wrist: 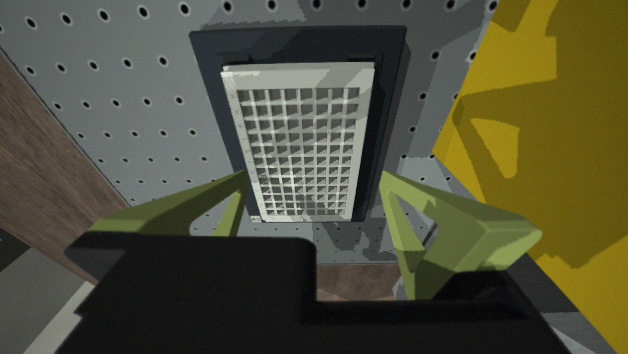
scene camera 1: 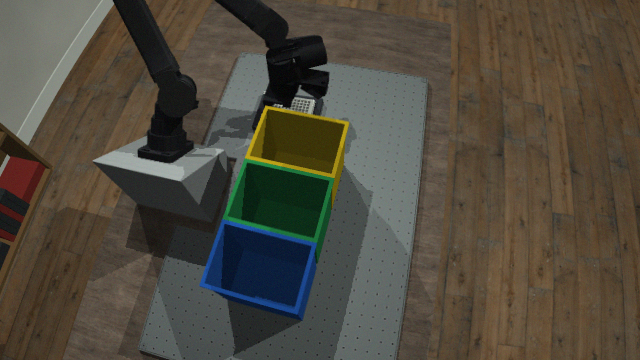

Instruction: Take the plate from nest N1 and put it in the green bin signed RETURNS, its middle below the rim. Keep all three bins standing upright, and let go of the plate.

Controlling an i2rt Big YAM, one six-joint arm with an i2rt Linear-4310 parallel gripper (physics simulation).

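The plate, white with a grid of square wells, lies flat in a dark nest behind the yellow bin. My gripper is open and empty. In the wrist view its green fingertips stand on either side of the near part of the plate, above it; the exact height is hard to tell. In the scene view the fingers are hidden by the wrist. The green bin stands upright and empty between the two other bins; its sign does not show.
The yellow bin stands upright close beside the nest, to the right in the wrist view. The blue bin stands upright at the near end of the row. The bins stand on a perforated grey board.
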